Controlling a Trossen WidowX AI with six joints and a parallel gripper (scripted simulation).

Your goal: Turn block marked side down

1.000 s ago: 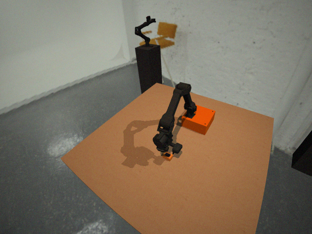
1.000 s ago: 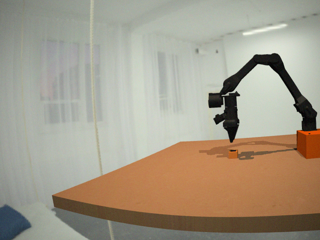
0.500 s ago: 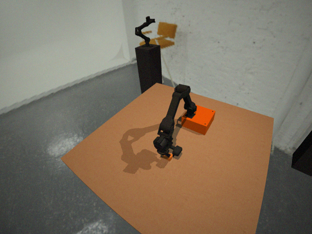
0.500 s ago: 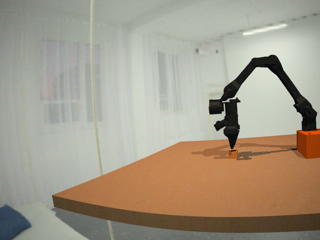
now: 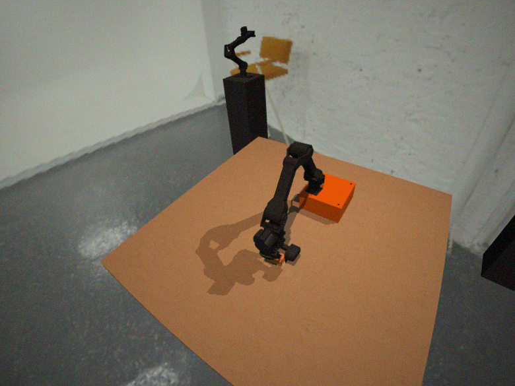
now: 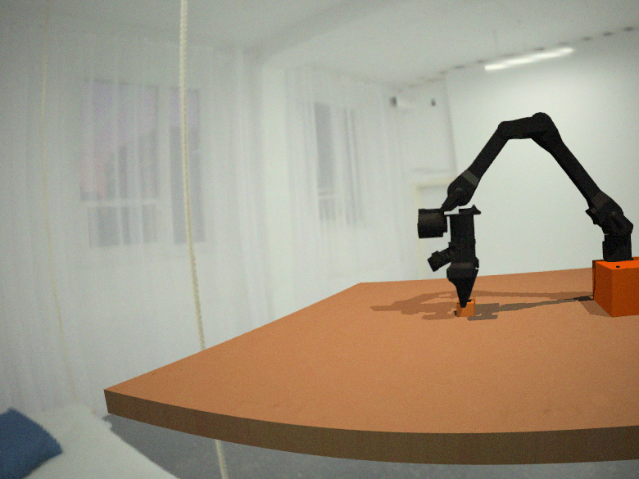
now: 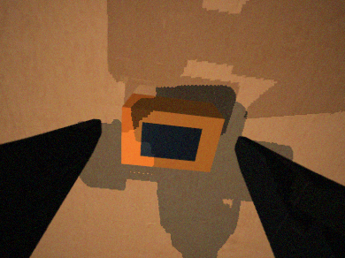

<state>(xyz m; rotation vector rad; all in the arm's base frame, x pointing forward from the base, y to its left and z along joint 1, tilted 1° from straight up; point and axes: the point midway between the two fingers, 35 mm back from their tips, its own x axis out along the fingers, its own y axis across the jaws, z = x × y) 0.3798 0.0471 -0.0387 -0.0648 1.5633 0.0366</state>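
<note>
My gripper tip is right at the orange block.
</note>
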